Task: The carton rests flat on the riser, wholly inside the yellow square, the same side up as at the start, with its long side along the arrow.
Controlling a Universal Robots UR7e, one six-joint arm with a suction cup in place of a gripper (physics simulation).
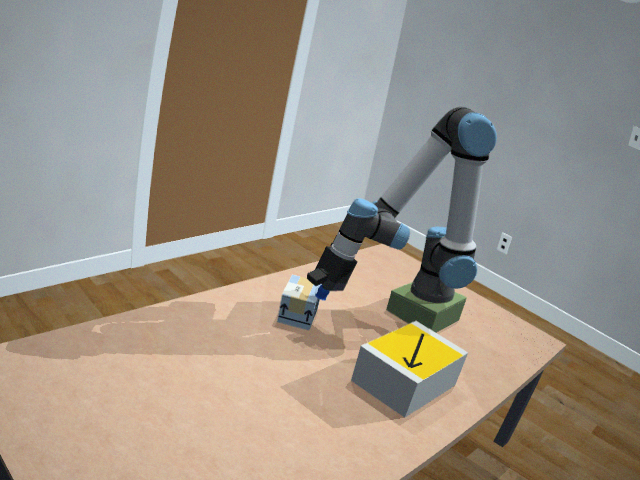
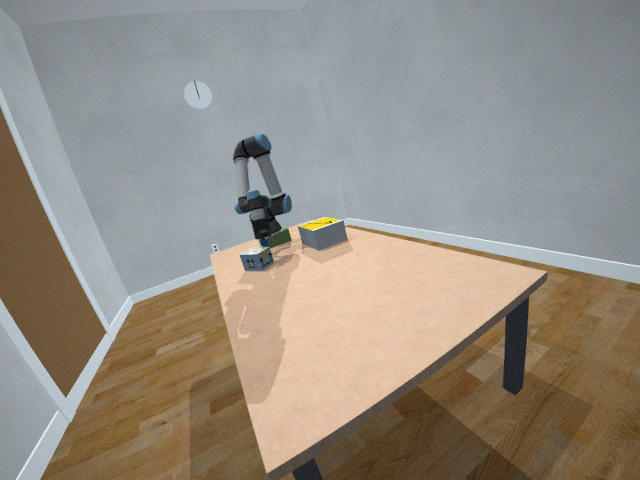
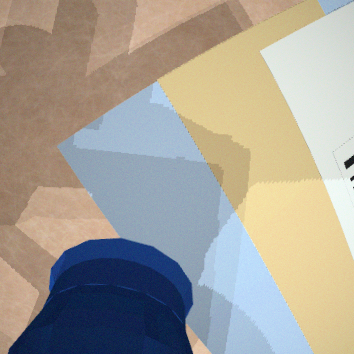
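Note:
The carton [image 1: 298, 305] [image 2: 256, 258] [image 3: 253, 197] is light blue with a tan tape band and a white barcode label on top. It rests on the table [image 1: 199, 405], left of the riser. My suction cup [image 1: 322, 291] [image 2: 263, 243] [image 3: 119, 253] is at the carton's upper right edge, over the light blue band near a corner. It holds nothing, and I cannot tell whether it touches the carton. The grey riser [image 1: 390, 381] [image 2: 325, 236] carries the yellow square [image 1: 432, 354] [image 2: 318, 224] with a black arrow [image 1: 415, 354], and nothing lies on it.
The arm's green base block [image 1: 425, 307] [image 2: 279, 236] stands just behind the riser. The table's right edge runs close past the riser, with a dark leg [image 1: 515, 410] below it. A wall and a door panel stand behind the table.

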